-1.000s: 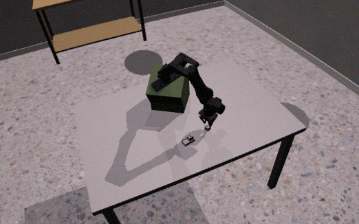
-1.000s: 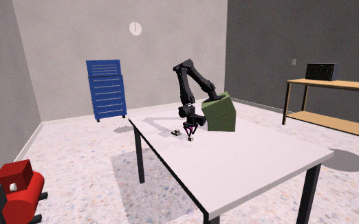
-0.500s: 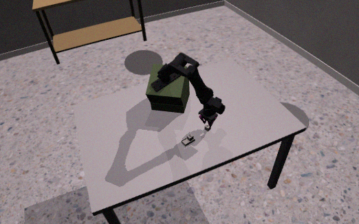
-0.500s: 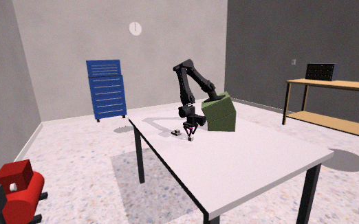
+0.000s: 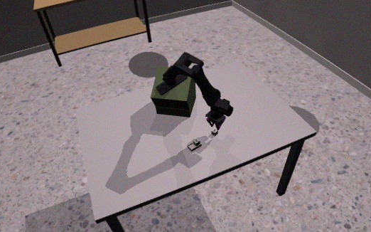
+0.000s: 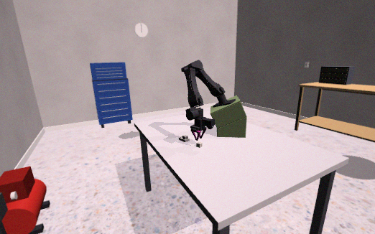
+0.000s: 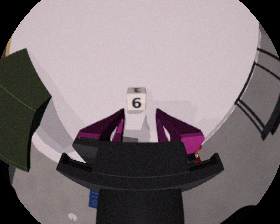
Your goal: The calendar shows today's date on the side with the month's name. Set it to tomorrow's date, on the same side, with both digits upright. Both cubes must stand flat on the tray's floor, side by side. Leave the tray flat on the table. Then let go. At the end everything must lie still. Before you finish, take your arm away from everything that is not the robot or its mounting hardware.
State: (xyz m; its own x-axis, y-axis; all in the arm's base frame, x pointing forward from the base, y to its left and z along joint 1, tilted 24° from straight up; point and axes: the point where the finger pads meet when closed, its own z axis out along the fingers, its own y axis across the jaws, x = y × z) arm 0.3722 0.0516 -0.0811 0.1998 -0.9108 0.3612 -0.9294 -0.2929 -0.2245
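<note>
Now: hand 5 cm above the white cube and 1 cm past it. From my hand the other things lie so: calendar tray (16 cm to the right, 5 cm below).
</note>
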